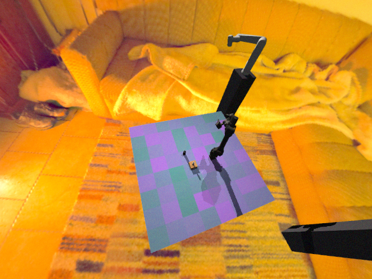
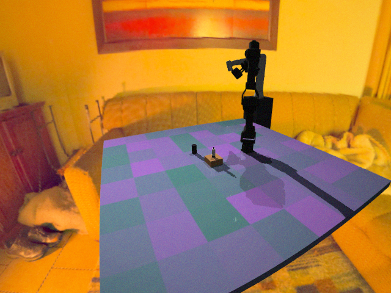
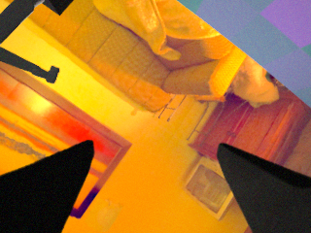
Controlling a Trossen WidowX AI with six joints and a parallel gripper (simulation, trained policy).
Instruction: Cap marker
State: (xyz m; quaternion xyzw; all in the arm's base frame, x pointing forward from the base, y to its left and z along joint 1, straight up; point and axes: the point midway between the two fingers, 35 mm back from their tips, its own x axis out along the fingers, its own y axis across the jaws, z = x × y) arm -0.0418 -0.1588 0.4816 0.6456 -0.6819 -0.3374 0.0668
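My gripper tip is now 35 cm short of the dark cap, 7 cm to the right of it and 44 cm above it. The rest, counted from my gripper tip: tan holder block: 31 cm ahead, 22 cm to the left, 45 cm below.
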